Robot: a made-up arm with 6 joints. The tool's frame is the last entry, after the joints. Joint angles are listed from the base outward. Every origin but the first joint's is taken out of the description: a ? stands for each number. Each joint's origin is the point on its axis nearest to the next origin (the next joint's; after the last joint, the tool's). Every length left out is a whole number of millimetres.
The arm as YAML. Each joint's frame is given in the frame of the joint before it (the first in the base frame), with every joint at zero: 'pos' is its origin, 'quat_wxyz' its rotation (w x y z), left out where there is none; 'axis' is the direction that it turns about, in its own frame. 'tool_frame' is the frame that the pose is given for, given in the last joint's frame.
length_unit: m
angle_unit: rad
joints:
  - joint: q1
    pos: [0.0, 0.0, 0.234]
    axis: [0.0, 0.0, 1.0]
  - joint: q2
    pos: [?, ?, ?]
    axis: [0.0, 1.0, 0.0]
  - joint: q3
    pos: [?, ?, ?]
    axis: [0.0, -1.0, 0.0]
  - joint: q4
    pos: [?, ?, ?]
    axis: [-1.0, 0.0, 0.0]
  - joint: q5
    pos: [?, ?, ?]
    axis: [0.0, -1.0, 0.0]
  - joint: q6
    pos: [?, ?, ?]
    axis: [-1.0, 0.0, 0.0]
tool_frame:
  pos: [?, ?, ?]
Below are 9 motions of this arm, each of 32 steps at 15 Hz.
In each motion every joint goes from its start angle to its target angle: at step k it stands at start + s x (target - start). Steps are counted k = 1, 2, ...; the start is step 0. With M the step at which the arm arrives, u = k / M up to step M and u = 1 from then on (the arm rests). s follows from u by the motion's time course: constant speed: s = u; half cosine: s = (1 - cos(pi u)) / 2; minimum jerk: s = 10 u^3 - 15 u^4 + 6 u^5.
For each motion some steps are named. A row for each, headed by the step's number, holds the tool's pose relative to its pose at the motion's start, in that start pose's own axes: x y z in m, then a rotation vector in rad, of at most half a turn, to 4 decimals.
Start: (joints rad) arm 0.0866 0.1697 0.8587 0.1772 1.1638 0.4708
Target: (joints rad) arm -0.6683 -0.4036 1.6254 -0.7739 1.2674 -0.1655
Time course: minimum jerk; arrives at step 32
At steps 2, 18, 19, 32:
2: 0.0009 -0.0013 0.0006 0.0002 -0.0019 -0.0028
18: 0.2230 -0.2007 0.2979 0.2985 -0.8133 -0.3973
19: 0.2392 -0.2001 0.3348 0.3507 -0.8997 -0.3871
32: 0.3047 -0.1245 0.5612 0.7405 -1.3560 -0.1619

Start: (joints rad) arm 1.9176 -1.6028 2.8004 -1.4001 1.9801 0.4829
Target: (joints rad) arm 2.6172 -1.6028 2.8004 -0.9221 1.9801 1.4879
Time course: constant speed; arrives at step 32
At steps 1, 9, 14, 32:
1: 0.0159 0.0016 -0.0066 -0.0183 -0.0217 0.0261
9: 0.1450 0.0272 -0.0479 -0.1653 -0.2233 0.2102
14: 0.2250 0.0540 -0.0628 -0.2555 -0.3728 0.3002
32: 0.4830 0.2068 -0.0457 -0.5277 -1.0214 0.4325

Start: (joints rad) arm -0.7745 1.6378 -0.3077 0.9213 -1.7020 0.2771
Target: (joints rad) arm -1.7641 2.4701 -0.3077 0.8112 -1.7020 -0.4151
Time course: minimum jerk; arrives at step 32
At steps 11, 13, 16, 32:
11: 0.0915 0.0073 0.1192 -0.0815 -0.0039 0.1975
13: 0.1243 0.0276 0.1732 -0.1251 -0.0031 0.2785
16: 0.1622 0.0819 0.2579 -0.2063 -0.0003 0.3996
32: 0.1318 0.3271 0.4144 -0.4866 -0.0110 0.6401

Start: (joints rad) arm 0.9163 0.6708 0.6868 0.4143 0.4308 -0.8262
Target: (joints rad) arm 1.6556 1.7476 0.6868 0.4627 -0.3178 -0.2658
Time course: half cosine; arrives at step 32
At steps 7, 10, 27, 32:
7: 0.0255 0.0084 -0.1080 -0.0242 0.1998 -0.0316
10: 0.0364 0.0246 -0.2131 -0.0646 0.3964 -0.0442
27: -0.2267 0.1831 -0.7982 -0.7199 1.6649 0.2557
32: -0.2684 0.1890 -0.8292 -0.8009 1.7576 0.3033

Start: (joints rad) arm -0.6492 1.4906 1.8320 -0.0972 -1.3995 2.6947
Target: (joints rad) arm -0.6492 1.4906 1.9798 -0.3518 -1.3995 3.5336
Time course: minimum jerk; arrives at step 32
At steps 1, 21, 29, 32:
1: 0.0000 0.0000 0.0000 -0.0002 0.0000 -0.0001
21: -0.0099 -0.0095 -0.0012 -0.6352 0.0890 -0.2137
29: -0.0129 -0.0135 -0.0014 -0.8160 0.1395 -0.2658
32: -0.0130 -0.0136 -0.0014 -0.8219 0.1414 -0.2674

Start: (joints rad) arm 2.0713 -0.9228 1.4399 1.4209 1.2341 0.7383
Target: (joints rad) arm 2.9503 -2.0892 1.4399 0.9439 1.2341 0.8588
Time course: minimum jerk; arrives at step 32
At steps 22, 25, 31, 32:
22: -0.6596 -0.6372 0.0661 -0.9566 0.9071 -0.3801
25: -0.7147 -0.7100 0.1501 -1.1072 0.9848 -0.3869
31: -0.7423 -0.7572 0.2134 -1.2129 1.0300 -0.3850
32: -0.7424 -0.7574 0.2137 -1.2134 1.0301 -0.3850

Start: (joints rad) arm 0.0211 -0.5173 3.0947 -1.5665 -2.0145 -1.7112
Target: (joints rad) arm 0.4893 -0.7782 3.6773 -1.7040 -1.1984 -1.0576
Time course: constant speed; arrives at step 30
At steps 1, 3, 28, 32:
1: -0.0117 0.0018 -0.0120 -0.0462 -0.0087 0.0426
3: -0.0346 0.0041 -0.0364 -0.1394 -0.0283 0.1260
28: -0.2205 -0.0894 -0.3655 -1.3577 -0.4589 0.9548
32: -0.2245 -0.1034 -0.3909 -1.4573 -0.5033 1.0018

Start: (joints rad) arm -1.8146 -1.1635 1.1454 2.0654 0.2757 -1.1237
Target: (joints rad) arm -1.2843 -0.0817 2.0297 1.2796 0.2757 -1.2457
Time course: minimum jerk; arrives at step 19
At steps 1, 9, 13, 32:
1: 0.0002 -0.0001 -0.0009 0.0018 0.0001 -0.0003
9: 0.0140 0.0348 -0.2918 0.6081 0.0321 -0.1161
13: -0.0391 0.1548 -0.4870 1.0971 0.0340 -0.2500
32: -0.0816 0.2396 -0.5565 1.3423 0.0255 -0.3312

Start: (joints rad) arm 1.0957 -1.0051 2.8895 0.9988 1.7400 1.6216
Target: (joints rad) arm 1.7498 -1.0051 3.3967 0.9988 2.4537 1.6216
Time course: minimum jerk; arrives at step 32
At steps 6, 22, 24, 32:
6: -0.0055 -0.0064 -0.0192 -0.0286 -0.0264 -0.0302
22: 0.0139 -0.1535 -0.2752 -0.2612 -0.6032 -0.5536
24: 0.0253 -0.1704 -0.2930 -0.2579 -0.6719 -0.6074
32: 0.0428 -0.1933 -0.3144 -0.2449 -0.7665 -0.6798

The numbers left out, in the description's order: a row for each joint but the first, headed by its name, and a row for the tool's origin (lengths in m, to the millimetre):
q2: 0.0 0.0 0.0
q3: 0.0 0.0 0.375
q4: 0.404 0.0 0.0
q5: 0.0 -0.182 0.0
q6: 0.0 0.0 0.0
tool: 0.0 0.0 0.0

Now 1 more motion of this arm.
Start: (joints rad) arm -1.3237 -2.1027 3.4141 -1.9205 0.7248 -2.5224
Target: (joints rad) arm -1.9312 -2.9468 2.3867 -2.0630 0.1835 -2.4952
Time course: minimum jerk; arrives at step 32
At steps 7, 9, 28, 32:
7: 0.0136 -0.0021 0.0211 0.0287 -0.0205 0.0199
9: 0.0262 -0.0055 0.0392 0.0558 -0.0386 0.0367
28: 0.2226 -0.1251 0.1491 0.4987 -0.2217 0.1585
32: 0.2266 -0.1279 0.1485 0.5085 -0.2239 0.1589

